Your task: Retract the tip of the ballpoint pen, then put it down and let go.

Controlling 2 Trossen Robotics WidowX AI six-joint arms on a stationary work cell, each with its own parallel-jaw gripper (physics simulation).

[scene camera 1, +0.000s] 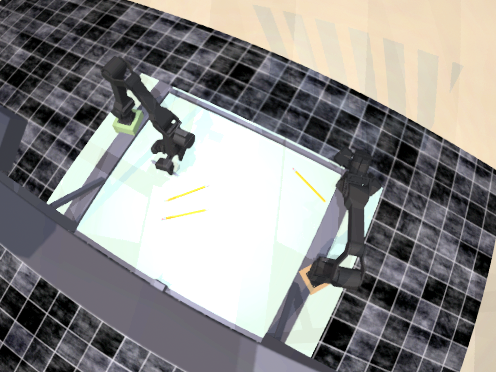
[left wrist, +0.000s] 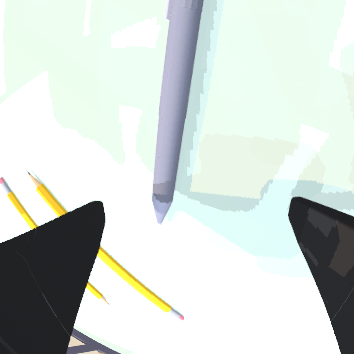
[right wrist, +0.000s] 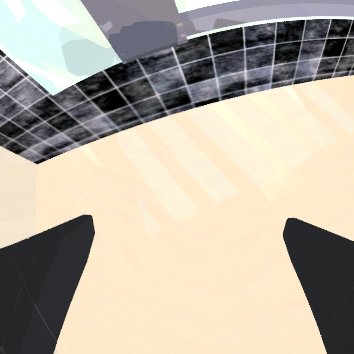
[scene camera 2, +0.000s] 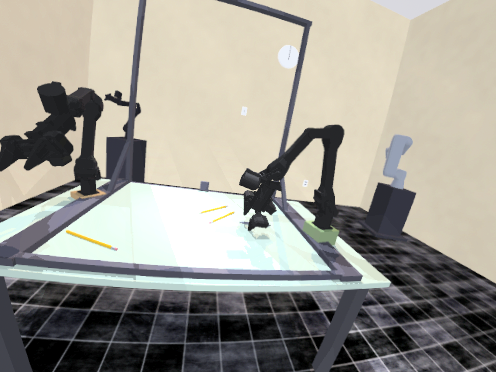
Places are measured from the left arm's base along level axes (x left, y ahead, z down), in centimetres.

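Where they show: left gripper, fingertip midpoint: (scene camera 1: 175,168) (left wrist: 200,210) (scene camera 2: 246,222); right gripper, fingertip midpoint: (right wrist: 192,228) (scene camera 2: 11,169); left arm's base at its link origin: (scene camera 1: 126,117) (scene camera 2: 321,225); right arm's base at its link origin: (scene camera 1: 316,276) (scene camera 2: 88,192).
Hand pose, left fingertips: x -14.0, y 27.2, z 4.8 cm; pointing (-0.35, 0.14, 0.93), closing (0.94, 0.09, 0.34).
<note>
Each offset is from my left fingertips to the top centre of the thing. "*": to the spot under its first point.
The ballpoint pen @[dy -4.6, dx -1.1, dz +0.4 cm] (left wrist: 175,100) is grey-lavender and lies on the table in the left wrist view, running from the top edge down to its cone-shaped end. No thin point shows beyond the cone, and its upper end is out of that view. My left gripper (scene camera 1: 165,156) (scene camera 2: 257,215) (left wrist: 200,210) is open low over the table. Its fingers are spread wide on either side, nearer the camera than the pen's cone, with nothing between the tips. My right gripper (scene camera 1: 356,175) (right wrist: 192,228) is open and empty, raised at the right side of scene camera 1, facing the wall.
Two yellow pencils lie near the left gripper, one nearer @[dy +7.3, dx -8.5, dz +0.7 cm] (scene camera 1: 187,193) (scene camera 2: 222,217) (left wrist: 135,280) and one farther @[dy +9.5, dx -16.7, dz +0.7 cm] (scene camera 1: 184,214) (scene camera 2: 214,209) (left wrist: 22,209). A third pencil @[dy +52.8, dx +8.5, dz +0.9 cm] (scene camera 1: 309,185) (scene camera 2: 92,240) lies near the right arm's side. A dark frame bar @[* dy +24.4, dx +25.4, dz +0.9 cm] (scene camera 1: 250,131) (scene camera 2: 190,270) edges the table.
</note>
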